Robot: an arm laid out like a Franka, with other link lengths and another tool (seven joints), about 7 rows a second.
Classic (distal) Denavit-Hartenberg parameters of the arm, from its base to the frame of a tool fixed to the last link. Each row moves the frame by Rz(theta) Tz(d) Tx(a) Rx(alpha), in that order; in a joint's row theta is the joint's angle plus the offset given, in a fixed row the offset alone. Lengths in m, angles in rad.
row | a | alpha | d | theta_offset
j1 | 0 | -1.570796 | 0.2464 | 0
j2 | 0 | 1.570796 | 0 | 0
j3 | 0.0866 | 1.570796 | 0.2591 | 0
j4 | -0.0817 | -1.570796 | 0 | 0
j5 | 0 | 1.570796 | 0.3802 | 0
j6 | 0.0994 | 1.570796 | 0 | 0
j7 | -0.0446 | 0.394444 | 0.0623 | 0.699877
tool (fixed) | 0 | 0 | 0.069 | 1.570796
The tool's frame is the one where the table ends.
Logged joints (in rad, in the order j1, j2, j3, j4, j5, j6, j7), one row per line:
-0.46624 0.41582 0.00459 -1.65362 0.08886 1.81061 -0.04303
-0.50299 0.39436 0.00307 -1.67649 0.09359 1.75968 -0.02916
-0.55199 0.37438 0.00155 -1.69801 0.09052 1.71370 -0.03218
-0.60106 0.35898 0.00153 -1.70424 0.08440 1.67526 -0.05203
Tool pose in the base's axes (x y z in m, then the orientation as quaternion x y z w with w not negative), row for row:
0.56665 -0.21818 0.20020 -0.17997 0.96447 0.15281 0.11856
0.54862 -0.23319 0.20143 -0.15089 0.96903 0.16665 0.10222
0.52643 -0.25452 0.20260 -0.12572 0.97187 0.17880 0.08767
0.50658 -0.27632 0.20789 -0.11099 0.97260 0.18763 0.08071
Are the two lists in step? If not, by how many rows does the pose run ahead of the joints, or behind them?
They are in step.
